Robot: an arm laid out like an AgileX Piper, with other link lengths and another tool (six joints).
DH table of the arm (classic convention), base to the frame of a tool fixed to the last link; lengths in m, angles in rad. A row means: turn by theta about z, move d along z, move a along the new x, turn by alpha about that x. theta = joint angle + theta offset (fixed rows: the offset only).
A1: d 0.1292  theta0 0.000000  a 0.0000  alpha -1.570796
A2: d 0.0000  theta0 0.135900  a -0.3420  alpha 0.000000
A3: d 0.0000  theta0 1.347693  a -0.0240  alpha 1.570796
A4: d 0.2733  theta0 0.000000  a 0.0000  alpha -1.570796
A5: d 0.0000  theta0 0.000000  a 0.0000  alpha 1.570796
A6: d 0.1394  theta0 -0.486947  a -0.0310  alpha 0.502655
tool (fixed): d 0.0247  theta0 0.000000  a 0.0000  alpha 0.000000
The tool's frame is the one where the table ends.
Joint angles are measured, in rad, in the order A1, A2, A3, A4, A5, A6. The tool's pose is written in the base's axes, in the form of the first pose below.
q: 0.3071, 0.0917, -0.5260, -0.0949, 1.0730, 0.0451
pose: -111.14 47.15 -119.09 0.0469 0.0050 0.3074
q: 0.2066, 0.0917, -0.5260, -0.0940, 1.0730, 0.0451
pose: -111.19 47.18 -124.85 0.0471 0.0004 0.3074
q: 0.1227, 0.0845, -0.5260, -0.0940, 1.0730, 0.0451
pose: -110.77 47.48 -129.35 0.0457 -0.0037 0.3078
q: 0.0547, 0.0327, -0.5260, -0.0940, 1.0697, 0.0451
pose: -107.39 49.71 -130.70 0.0362 -0.0073 0.3104
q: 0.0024, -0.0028, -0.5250, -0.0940, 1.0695, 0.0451
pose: -105.11 51.06 -131.94 0.0295 -0.0092 0.3112
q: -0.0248, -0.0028, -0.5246, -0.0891, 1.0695, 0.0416
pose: -105.21 51.07 -133.32 0.0293 -0.0093 0.3110
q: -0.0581, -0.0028, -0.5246, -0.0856, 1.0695, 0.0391
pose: -105.26 51.09 -135.09 0.0290 -0.0097 0.3109
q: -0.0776, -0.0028, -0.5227, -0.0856, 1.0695, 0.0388
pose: -105.37 51.01 -136.29 0.0291 -0.0103 0.3102
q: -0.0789, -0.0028, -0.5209, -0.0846, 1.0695, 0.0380
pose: -105.51 50.94 -136.41 0.0293 -0.0102 0.3096
